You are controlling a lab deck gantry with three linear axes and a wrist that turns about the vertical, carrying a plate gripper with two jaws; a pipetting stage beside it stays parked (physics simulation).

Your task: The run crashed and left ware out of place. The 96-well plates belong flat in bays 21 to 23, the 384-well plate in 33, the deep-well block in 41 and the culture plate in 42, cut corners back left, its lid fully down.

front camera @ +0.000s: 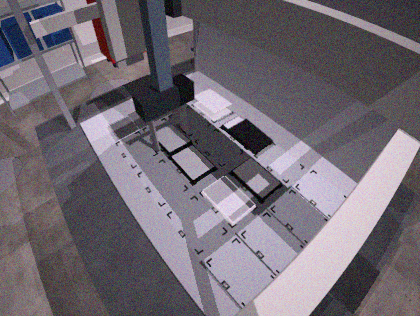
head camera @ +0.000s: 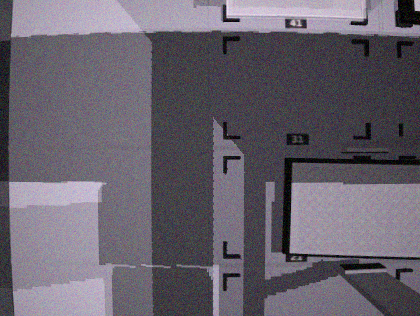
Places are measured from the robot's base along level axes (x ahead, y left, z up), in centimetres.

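Pixels of known places: gripper, fingertip midpoint: (front camera: 170, 138) (head camera: 360, 209); robot's base, link origin: (front camera: 116, 143).
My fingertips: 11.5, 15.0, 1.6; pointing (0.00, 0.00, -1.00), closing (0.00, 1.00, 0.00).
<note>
Ahead of a thing's pixels: the offset from my fingertips to its top centre, as dx, dy, dz. Level surfaces: height alone.
A black-edged 96-well plate @(-0.1, +0.0, +1.3) (front camera: 173, 139) (head camera: 355, 220) lies across bay 21, shifted right; its right end appears raised on the plate @(+11.3, +0.0, -0.1) (front camera: 191, 163) in bay 22. My gripper (front camera: 172, 141) (head camera: 364, 209) is open and low, with jaws just off its front and back edges; the back jaw is hard to see in the front view. A white-edged plate @(+27.7, +0.0, -0.1) (front camera: 229, 201) is at bay 23. The 384-well plate @(+27.7, +10.7, -0.1) (front camera: 258, 181) is at bay 33. The white deep-well block @(-5.1, +21.4, +2.6) (front camera: 212, 101) (head camera: 296, 7) sits in bay 41. The black culture plate @(+14.9, +21.4, +0.7) (front camera: 250, 137) is at bay 42; its lid is unclear.
The gantry column (front camera: 157, 47) rises above the plates at the deck's left end. A thick pale rail (front camera: 345, 225) crosses the near right side. A rack with blue bins (front camera: 20, 37) stands behind at the left. Strong shadows cross the deck @(dz -1.5) (front camera: 160, 240).
</note>
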